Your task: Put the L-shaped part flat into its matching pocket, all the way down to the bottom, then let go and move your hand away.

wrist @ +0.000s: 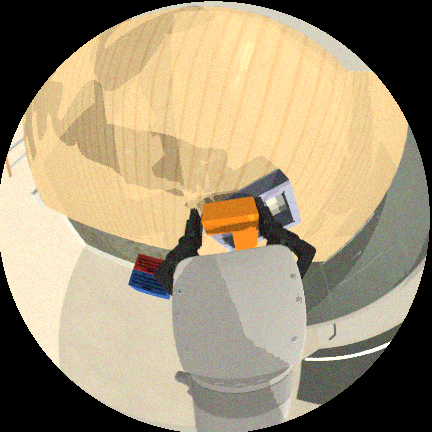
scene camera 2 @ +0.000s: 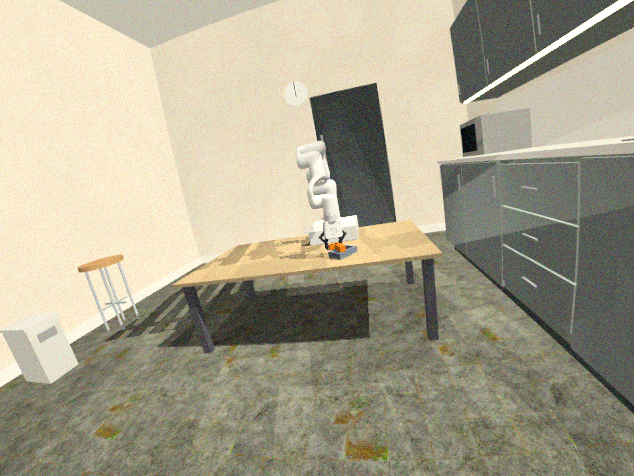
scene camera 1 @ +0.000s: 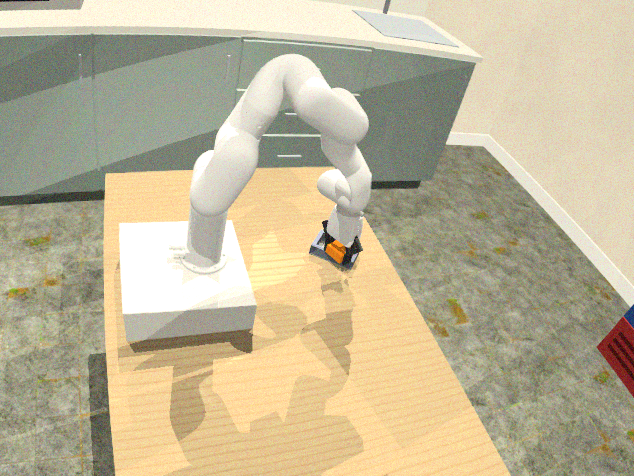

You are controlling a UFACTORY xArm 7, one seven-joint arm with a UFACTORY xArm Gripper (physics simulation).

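Seen in the pictures: gripper, between the fingertips: (wrist: 226,210) (scene camera 2: 334,248) (scene camera 1: 336,256); arm's base, origin of its link: (scene camera 1: 202,257).
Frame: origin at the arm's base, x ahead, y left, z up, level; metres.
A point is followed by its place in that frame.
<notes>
The orange L-shaped part (scene camera 1: 335,252) @(x 0.396, y 0.045, z -0.037 m) (scene camera 2: 337,247) @(x 0.451, y 0.082, z -0.044 m) (wrist: 230,215) @(x 0.392, y 0.051, z -0.035 m) is between the fingers of my gripper (scene camera 1: 336,249) @(x 0.407, y 0.053, z -0.061 m) (scene camera 2: 334,245) @(x 0.407, y 0.053, z -0.061 m) (wrist: 226,210) @(x 0.407, y 0.053, z -0.061 m), which is shut on it. In the wrist view the part's long bar spans the fingers, looks slightly turned between them, and its short leg points towards the gripper body. The grey-blue tray (scene camera 1: 322,256) @(x 0.376, y 0.081, z -0.088 m) (scene camera 2: 349,252) @(x 0.446, y 0.142, z -0.082 m) (wrist: 293,201) @(x 0.365, y 0.135, z -0.063 m) is under and beside the part. The part stands above the tray's rim, not flat inside. The matching pocket is mostly hidden by the part and gripper; whether they touch the tray is unclear.
The tray stands on the wooden table (scene camera 1: 307,399) @(x 0.212, y -0.395, z -0.099 m) (scene camera 2: 286,263) @(x 0.468, y -0.223, z -0.099 m) (wrist: 280,110) @(x 0.268, y 0.077, z -0.099 m), near its edge. The robot's white base block (scene camera 1: 158,286) @(x -0.121, y -0.103, z 0.005 m) is to the left in the first scene view. Another opening (wrist: 275,204) with a pale inside shows at the tray's right in the wrist view.
</notes>
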